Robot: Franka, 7 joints.
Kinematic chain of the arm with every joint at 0, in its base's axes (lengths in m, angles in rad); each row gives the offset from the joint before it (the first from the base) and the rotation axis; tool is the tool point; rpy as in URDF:
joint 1: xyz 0 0 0.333 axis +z
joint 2: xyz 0 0 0 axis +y
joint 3: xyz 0 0 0.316 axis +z
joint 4: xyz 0.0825 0 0 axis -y
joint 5: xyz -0.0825 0 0.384 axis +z
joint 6: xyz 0 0 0 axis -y
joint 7: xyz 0.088 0 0 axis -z
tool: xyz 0 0 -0.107 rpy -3.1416 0 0
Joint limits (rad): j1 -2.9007..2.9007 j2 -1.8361..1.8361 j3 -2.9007..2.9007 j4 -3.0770..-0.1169 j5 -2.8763..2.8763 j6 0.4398..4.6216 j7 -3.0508..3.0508
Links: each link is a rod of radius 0.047 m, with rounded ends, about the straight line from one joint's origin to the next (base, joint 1, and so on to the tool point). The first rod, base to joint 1, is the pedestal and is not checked.
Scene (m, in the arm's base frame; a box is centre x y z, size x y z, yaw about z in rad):
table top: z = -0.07
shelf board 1: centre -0.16 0.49 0.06 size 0.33 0.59 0.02 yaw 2
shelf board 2: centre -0.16 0.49 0.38 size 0.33 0.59 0.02 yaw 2
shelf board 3: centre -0.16 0.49 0.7 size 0.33 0.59 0.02 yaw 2
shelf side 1: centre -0.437 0.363 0.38 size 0.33 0.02 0.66 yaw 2
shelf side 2: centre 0.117 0.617 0.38 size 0.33 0.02 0.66 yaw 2
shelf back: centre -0.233 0.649 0.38 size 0.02 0.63 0.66 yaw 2
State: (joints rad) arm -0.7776 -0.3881 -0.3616 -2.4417 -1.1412 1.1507 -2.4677
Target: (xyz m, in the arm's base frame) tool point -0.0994 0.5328 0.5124
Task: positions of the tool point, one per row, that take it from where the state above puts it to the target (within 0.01 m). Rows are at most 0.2 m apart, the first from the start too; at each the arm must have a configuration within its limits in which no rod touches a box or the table.
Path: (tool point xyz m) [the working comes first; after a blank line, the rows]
Joints at the target: 0.1226 -0.7956 1.5260 -2.0043 -1.1158 1.7512 -2.4677
Straight joint move there: touches shelf side 2.

1: 0.1313 -0.2942 0.5415
2: 0.1753 -0.1735 0.6141
3: 0.1544 -0.0427 0.6599
4: 0.0844 0.0684 0.6700
5: -0.0076 0.1427 0.6461
6: 0.0180 0.2604 0.6392
7: 0.0194 0.3746 0.5997
8: -0.0193 0.4697 0.5476
9: -0.0994 0.5328 0.5124

